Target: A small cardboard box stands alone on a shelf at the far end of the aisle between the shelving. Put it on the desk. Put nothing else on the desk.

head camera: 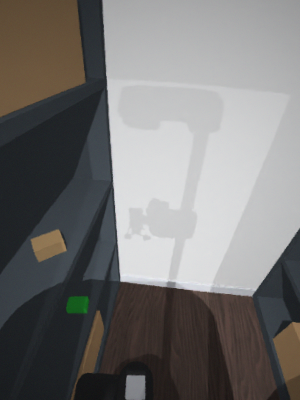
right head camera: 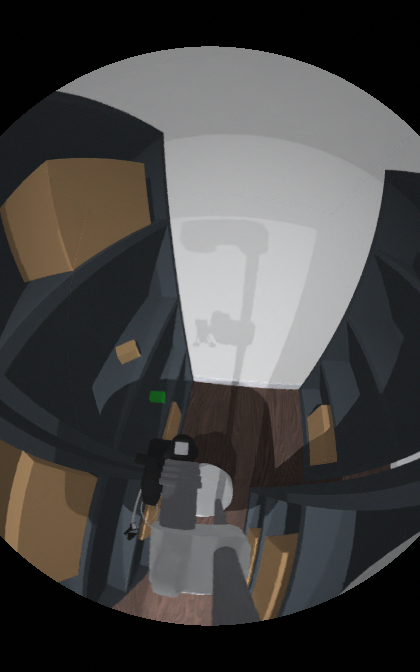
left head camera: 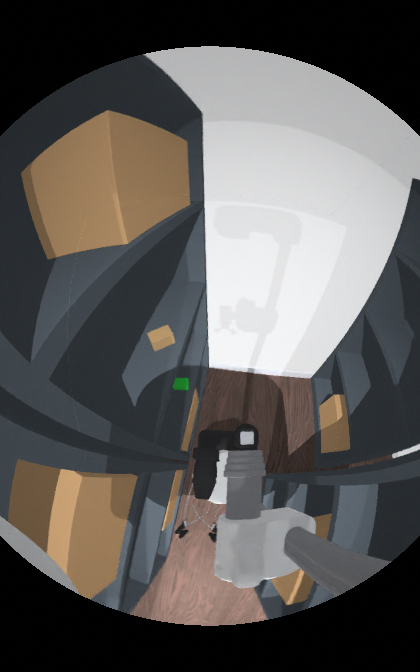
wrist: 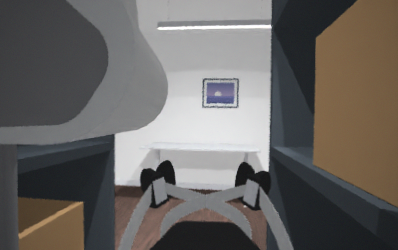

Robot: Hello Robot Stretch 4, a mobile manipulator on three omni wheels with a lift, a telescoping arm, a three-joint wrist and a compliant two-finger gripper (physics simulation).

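Frame: origin at the robot's base, x left, y up, z ahead, level; millimetres.
Seen in the pictures: gripper, fingertip midpoint: [wrist: 205,176].
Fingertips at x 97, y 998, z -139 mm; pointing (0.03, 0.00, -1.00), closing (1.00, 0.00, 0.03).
Observation:
Offsets run from my fingertips to a thing's top centre. "spot": to the spot under its first point. Level surfaces: height alone.
The small cardboard box @(dx +203, dy +15, dz +676 mm) [head camera: 49,246] [left head camera: 161,338] [right head camera: 128,352] stands alone on a shelf of the left shelving, near the far end wall. It does not show in the wrist view. My gripper [left head camera: 197,532] [wrist: 205,176] is open and empty, its two fingertips wide apart. In the left head view it hangs over the aisle floor, well apart from the small box, and points back along the aisle. The desk @(dy -306 mm) [wrist: 200,147], a pale flat top, stands against the wall beyond the aisle in the wrist view.
A green block @(dx +193, dy -448, dz +697 mm) [head camera: 77,304] [left head camera: 181,384] [right head camera: 157,397] lies on a lower left shelf. Large cartons [left head camera: 150,180] [right head camera: 100,210] [wrist: 357,105] stand on the shelving close by. Another carton @(spot: dx -972, dy -793, dz +587 mm) [head camera: 290,350] [left head camera: 334,425] stands low on the right. Shelving borders both sides of the narrow aisle.

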